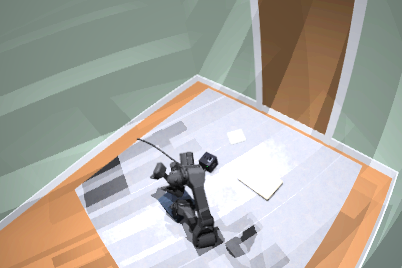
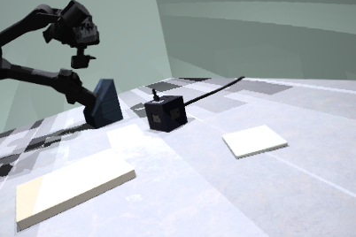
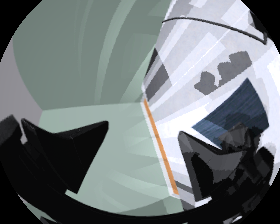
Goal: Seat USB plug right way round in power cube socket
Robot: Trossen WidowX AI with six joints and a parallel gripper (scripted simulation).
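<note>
My gripper tip is 330 mm short of the USB plug and 170 mm above it. The rest, counted from my gripper tip: cream slab: 410 mm ahead, 290 mm to the right, 250 mm below; thin white tile: 600 mm ahead, 20 mm to the left, 260 mm below.
</note>
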